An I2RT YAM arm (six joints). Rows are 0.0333 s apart.
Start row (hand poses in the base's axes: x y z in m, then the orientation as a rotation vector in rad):
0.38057 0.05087 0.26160 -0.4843 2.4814 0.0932
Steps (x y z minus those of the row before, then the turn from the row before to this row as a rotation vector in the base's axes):
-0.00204 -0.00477 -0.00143 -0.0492 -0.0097 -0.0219
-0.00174 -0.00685 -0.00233 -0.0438 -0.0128 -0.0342
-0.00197 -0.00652 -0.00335 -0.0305 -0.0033 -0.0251
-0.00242 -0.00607 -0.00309 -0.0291 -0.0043 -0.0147
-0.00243 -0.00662 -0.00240 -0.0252 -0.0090 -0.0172
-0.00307 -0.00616 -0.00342 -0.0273 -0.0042 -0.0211
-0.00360 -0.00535 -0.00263 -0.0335 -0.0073 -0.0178
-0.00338 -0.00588 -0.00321 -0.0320 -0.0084 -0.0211
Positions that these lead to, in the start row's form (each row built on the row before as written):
0.37853 0.04610 0.26017 -0.4770 2.4838 0.0210
0.37679 0.03925 0.25784 -0.4515 2.4837 -0.0501
0.37482 0.03273 0.25449 -0.4327 2.4885 -0.0989
0.37240 0.02666 0.25140 -0.4259 2.4890 -0.1420
0.36997 0.02004 0.24900 -0.4135 2.4849 -0.1820
0.36690 0.01388 0.24558 -0.3980 2.4859 -0.2253
0.36330 0.00853 0.24295 -0.3884 2.4822 -0.2755
0.35992 0.00265 0.23974 -0.3737 2.4775 -0.3252

